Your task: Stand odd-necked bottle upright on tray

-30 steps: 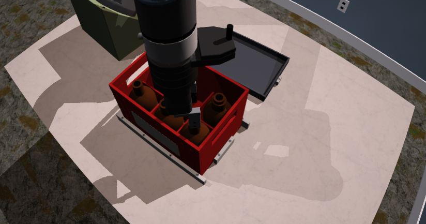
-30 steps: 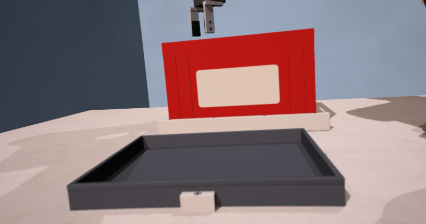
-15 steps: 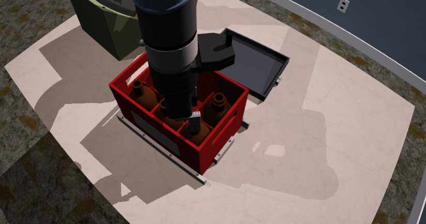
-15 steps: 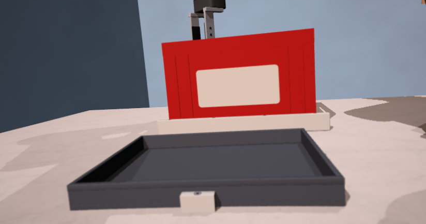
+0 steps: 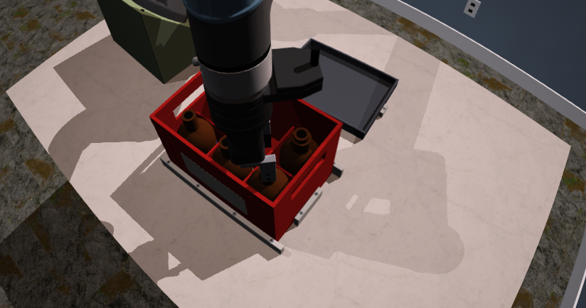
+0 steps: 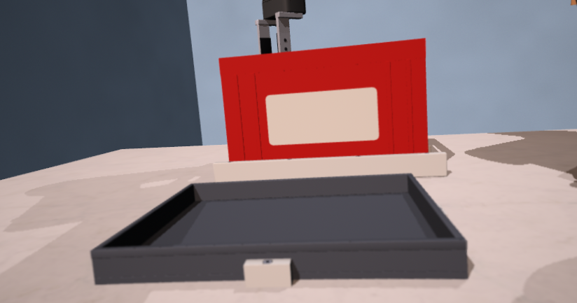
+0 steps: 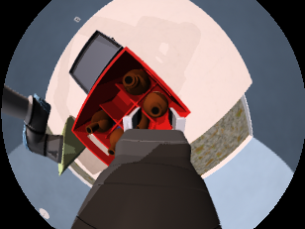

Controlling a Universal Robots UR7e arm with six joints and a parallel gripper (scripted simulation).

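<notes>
Right now my hand is 8 cm to the right of the bottle and 11 cm above it. The rest, counted from my hand: dark grey tray: 11 cm behind, 32 cm to the left, 19 cm below; red crate: 9 cm behind, 3 cm to the left, 11 cm below.
</notes>
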